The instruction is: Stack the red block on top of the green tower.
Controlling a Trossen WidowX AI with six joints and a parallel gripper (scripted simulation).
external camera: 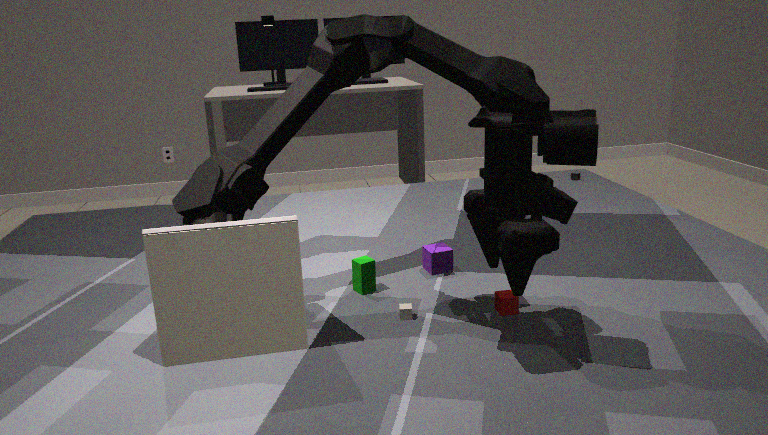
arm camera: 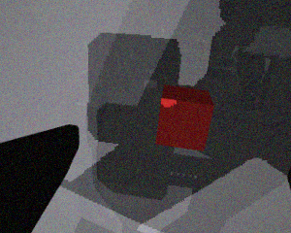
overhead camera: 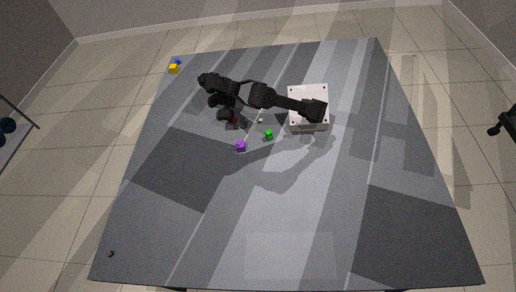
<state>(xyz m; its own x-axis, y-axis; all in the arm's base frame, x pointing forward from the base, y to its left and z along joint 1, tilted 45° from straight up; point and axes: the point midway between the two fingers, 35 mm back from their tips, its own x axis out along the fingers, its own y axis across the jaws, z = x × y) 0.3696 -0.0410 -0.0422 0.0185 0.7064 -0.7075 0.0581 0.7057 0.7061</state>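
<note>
Right now my gripper tip is 3 cm above the red block. Also, from my gripper tip: yellow block (45 cm to the right, 40 cm ahead, 2 cm below); then purple block (16 cm to the left, 4 cm behind, 3 cm below); then small white block (13 cm behind, 4 cm below, 2 cm to the left).
</note>
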